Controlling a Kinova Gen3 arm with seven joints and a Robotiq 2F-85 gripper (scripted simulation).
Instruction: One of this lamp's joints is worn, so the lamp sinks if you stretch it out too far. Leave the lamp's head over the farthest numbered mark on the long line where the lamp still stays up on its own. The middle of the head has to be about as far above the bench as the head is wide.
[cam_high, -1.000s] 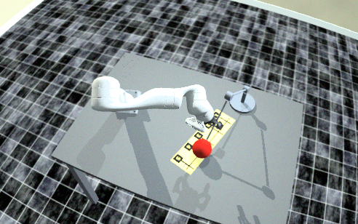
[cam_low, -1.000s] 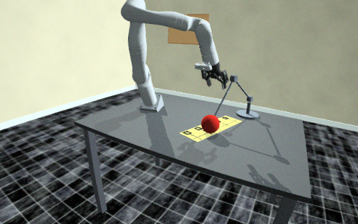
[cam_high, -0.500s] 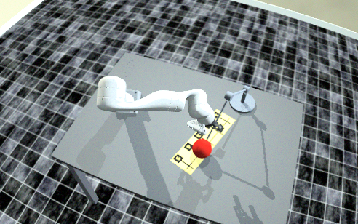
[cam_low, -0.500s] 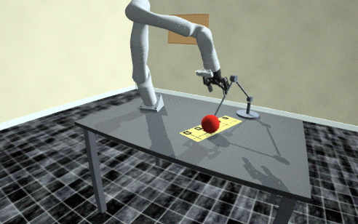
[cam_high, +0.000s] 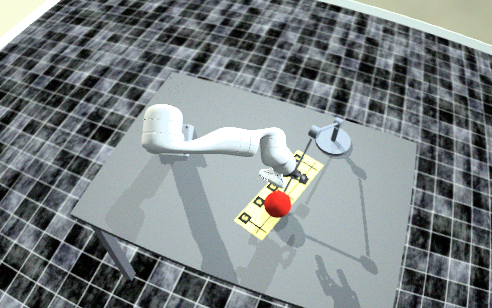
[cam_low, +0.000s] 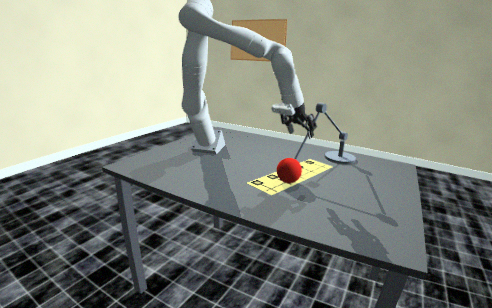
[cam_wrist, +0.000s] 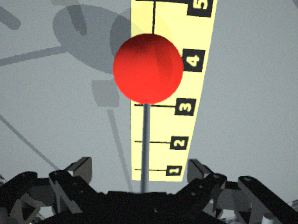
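My hand is 19 cm above the yellow numbered strip, 4 cm to the right of it and 4 cm past it. Round my hand: round grey base 39 cm to the left, 16 cm below, 8 cm ahead.
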